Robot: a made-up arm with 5 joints.
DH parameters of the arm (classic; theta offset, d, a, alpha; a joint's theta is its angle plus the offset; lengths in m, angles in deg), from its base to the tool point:
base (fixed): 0 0 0.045 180
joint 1: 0 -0.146 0.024 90
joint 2: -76.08 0 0.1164 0
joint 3: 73.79 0 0.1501 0
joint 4: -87.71 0.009 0 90
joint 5: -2.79 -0.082 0 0
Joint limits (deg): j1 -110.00..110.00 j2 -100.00..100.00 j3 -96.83..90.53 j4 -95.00..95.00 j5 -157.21..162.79
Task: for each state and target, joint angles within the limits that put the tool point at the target. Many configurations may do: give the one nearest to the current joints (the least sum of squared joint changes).
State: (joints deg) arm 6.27 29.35 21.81 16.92 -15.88
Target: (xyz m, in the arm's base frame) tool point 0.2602 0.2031 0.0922
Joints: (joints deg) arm -41.60 32.10 2.17 7.99 -15.88
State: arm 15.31 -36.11 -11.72 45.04 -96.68
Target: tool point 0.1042 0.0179 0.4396
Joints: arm -8.46 -46.77 -27.34 36.61 -96.68
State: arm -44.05 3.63 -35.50 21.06 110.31
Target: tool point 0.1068 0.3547 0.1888
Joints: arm -78.68 50.07 -48.85 6.55 110.31
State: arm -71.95 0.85 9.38 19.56 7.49
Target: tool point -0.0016 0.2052 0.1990
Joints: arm -100.34 -24.87 28.54 41.03 7.49
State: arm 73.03 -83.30 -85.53 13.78 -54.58
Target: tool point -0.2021 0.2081 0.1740
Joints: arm 38.51 -96.51 -79.90 3.10 -54.58
